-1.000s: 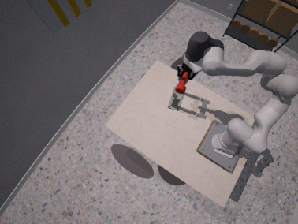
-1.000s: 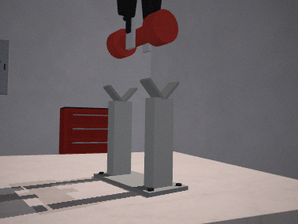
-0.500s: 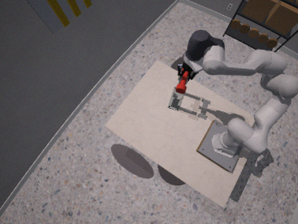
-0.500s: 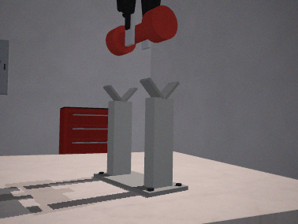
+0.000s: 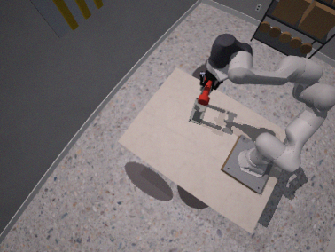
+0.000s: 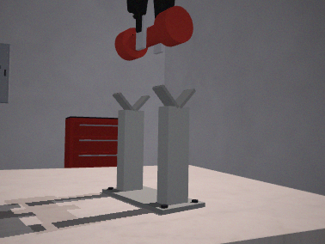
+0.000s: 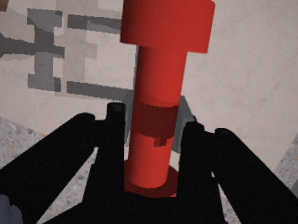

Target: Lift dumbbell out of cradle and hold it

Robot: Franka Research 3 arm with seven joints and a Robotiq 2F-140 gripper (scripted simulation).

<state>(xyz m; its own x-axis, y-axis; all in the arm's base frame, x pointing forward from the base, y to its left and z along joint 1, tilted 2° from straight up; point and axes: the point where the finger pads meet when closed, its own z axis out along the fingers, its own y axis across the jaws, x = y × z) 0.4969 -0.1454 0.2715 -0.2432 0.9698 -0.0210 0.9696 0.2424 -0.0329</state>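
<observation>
Right now the dumbbell is right at my hand.
</observation>
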